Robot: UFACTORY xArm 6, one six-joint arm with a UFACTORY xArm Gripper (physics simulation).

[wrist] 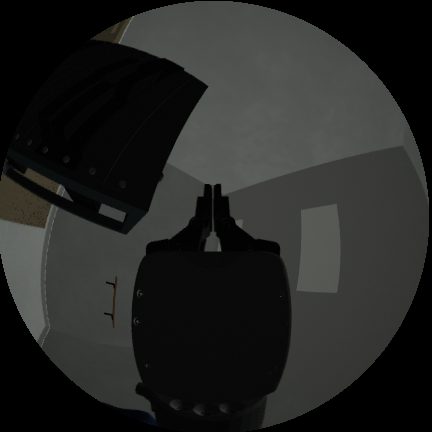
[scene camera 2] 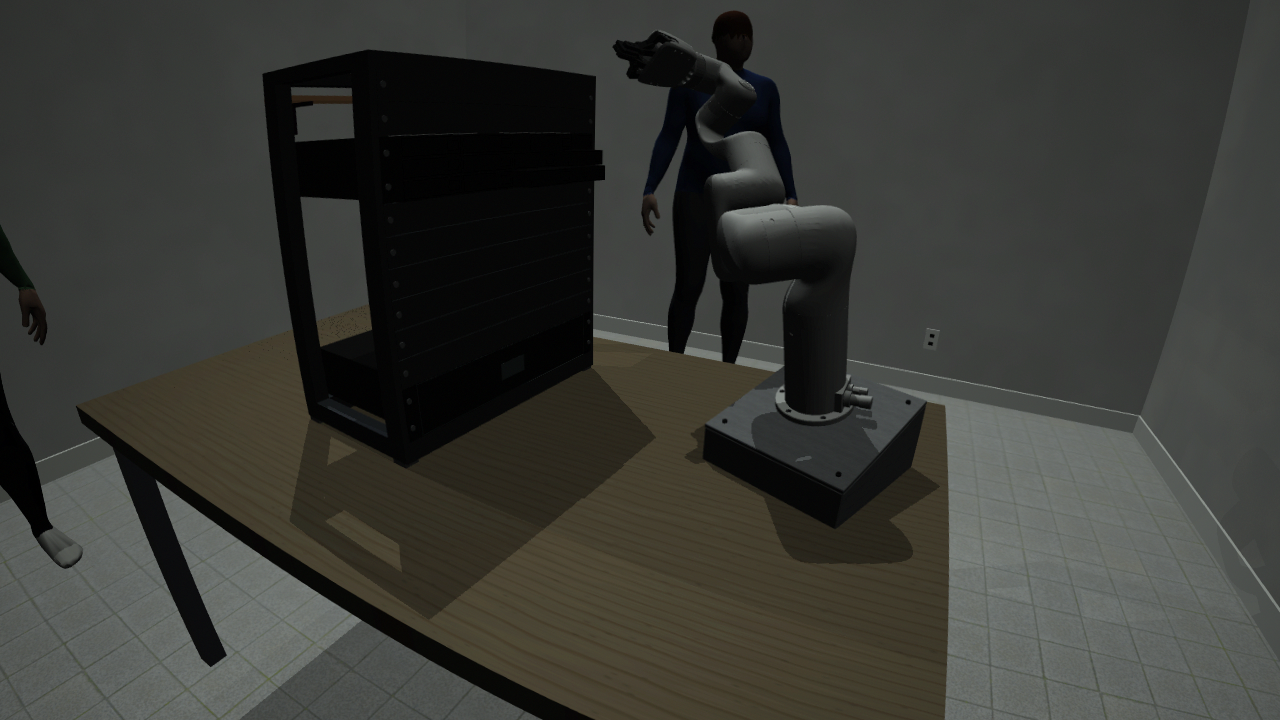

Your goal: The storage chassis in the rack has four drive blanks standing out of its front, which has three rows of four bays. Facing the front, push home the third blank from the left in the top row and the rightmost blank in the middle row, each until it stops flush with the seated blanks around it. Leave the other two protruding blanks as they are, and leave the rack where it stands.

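Observation:
The black rack stands upright on the table. Its storage chassis sits near the top, very dark in both views. Dark protruding shapes stand out at the chassis's far end in the scene view, and dark raised shapes show on its front in the wrist view. The single bays and rows cannot be told apart. My gripper is shut and empty. It is in the air at about the height of the rack's top, to the side of its far front corner, apart from the rack.
The table carries the rack and the arm's base. A person in blue stands behind the arm. Part of another person shows at the left edge. A shelf is on the wall in the wrist view.

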